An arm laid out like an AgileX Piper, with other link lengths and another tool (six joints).
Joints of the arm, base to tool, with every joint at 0 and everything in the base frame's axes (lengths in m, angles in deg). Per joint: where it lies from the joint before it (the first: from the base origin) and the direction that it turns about. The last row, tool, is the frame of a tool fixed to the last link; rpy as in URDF.
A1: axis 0 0 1 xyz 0 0 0.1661
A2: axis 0 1 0 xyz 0 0 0
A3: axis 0 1 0 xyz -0.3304 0 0.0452
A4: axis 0.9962 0 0.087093 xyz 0.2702 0 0.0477
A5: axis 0 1 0 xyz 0 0 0
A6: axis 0.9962 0 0.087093 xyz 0.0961 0 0.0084
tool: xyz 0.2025 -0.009 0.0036 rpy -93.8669 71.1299 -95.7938
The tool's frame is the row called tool.
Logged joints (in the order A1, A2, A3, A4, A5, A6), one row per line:
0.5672, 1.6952, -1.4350, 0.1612, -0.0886, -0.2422
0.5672, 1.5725, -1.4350, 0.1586, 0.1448, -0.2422
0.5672, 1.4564, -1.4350, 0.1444, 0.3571, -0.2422
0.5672, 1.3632, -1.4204, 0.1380, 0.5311, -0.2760
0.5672, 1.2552, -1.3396, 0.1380, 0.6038, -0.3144
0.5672, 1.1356, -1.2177, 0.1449, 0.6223, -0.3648
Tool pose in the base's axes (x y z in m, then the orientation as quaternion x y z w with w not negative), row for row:
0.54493, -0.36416, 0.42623, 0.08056, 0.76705, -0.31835, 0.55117
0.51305, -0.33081, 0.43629, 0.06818, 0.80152, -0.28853, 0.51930
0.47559, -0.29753, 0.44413, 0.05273, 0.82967, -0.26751, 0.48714
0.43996, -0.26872, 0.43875, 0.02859, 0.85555, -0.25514, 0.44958
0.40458, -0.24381, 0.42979, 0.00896, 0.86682, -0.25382, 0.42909
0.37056, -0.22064, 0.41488, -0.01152, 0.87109, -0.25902, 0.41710
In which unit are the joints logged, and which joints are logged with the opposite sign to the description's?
The joints are logged in radians. Opposite sign: A1.
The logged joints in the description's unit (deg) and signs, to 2 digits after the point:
-32.50, 97.13, -82.22, 9.24, -5.08, -13.88
-32.50, 90.10, -82.22, 9.09, 8.30, -13.88
-32.50, 83.45, -82.22, 8.27, 20.46, -13.88
-32.50, 78.11, -81.38, 7.91, 30.43, -15.81
-32.50, 71.92, -76.75, 7.91, 34.60, -18.01
-32.50, 65.07, -69.77, 8.30, 35.66, -20.90

